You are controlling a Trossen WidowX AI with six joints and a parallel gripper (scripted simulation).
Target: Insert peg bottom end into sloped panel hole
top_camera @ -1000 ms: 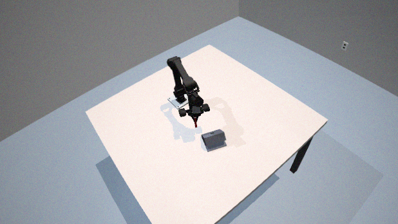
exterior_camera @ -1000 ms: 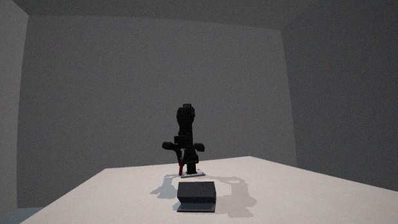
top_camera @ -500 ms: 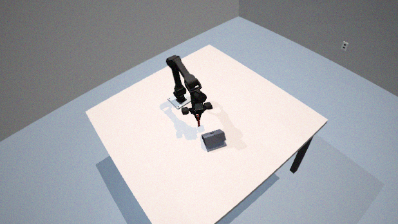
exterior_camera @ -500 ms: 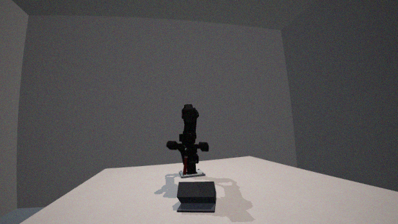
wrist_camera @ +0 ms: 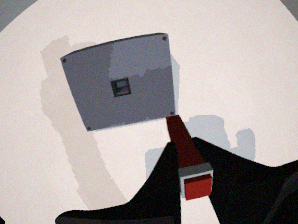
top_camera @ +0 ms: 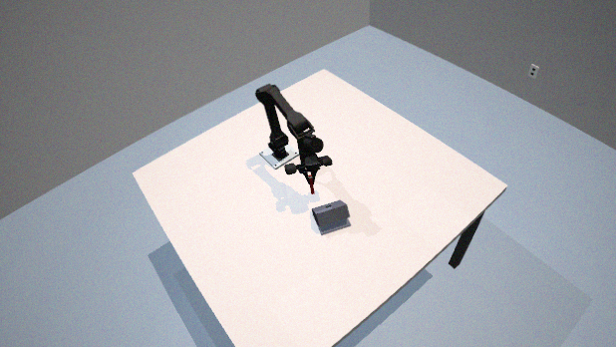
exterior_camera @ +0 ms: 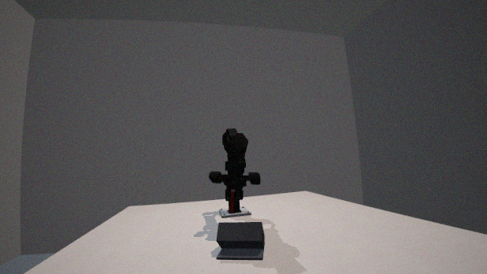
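My gripper tip is 10 cm short of the dark grey sloped panel, 1 cm to the right of it and 10 cm above it. Also, from my gripper tip: peg 1 cm behind, 1 cm above.
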